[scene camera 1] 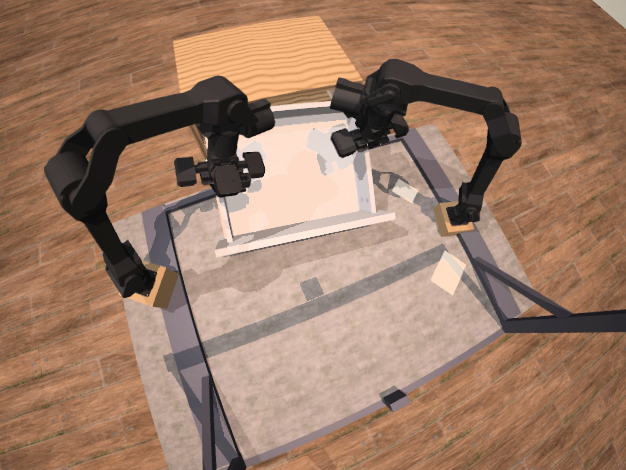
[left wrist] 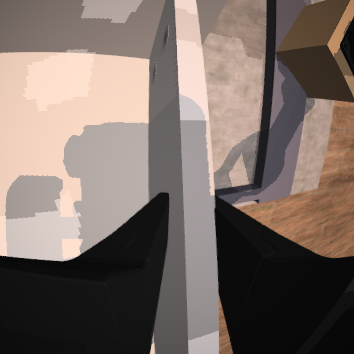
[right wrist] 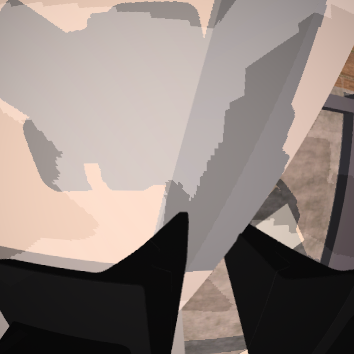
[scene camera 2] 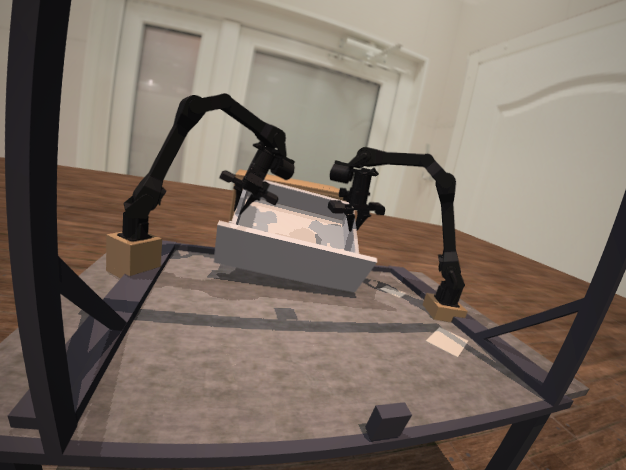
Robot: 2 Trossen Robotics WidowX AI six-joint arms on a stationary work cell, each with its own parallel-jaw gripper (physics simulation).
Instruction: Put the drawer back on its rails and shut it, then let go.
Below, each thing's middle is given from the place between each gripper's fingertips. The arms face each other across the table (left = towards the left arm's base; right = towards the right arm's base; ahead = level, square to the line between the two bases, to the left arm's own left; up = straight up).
Now: left hand 18 cm to the left of the white drawer (scene camera 1: 307,190), 3 cm above it and 1 cm short of it. From my left hand the other things lie so: wooden cabinet (scene camera 1: 323,96) (33 cm ahead, 17 cm to the right, 12 cm below); wooden cabinet top (scene camera 1: 275,60) (33 cm ahead, 17 cm to the right, 10 cm above); tan arm base (scene camera 2: 123,257) (25 cm to the left, 16 cm behind, 13 cm below).
Now: the white drawer 200 mm to the left of my right hand, 30 mm below it and 30 mm behind it. Also, from my right hand: wooden cabinet (280 mm ahead, 220 mm to the left, 110 mm below); then wooden cabinet top (280 mm ahead, 220 mm to the left, 100 mm above); then dark block (scene camera 2: 389,420) (650 mm behind, 140 mm below, 70 mm to the left).
